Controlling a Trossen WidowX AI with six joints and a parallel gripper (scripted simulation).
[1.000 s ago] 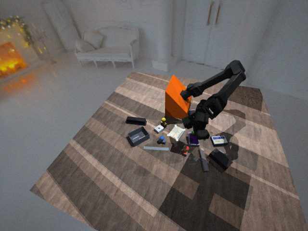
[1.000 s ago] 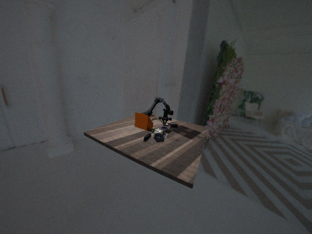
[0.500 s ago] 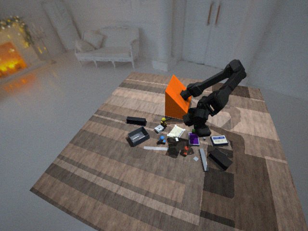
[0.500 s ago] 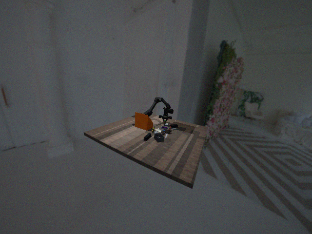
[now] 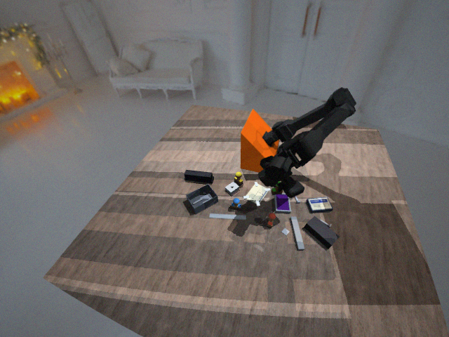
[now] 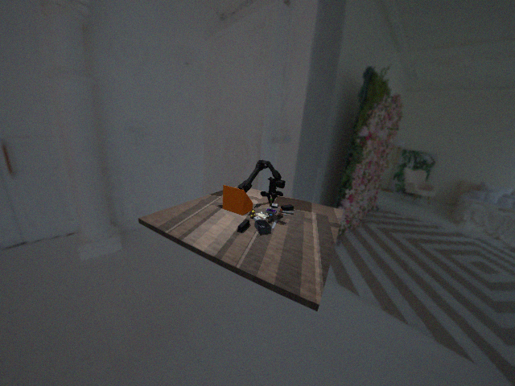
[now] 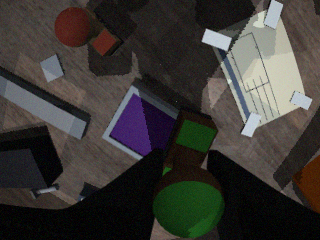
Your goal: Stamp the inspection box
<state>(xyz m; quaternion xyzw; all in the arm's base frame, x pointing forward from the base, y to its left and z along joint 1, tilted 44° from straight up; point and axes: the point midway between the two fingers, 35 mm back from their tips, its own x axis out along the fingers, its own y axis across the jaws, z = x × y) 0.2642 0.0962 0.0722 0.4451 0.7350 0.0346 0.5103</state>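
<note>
My gripper tip is 9 cm above the cream card, 8 cm to the left of it and 2 cm past it. Round my gripper tip: ink pad (9 cm below, 3 cm to the left, 1 cm behind); red-knobbed stamp (10 cm ahead, 7 cm below, 1 cm to the left); green-knobbed stamp (right at my gripper tip).
</note>
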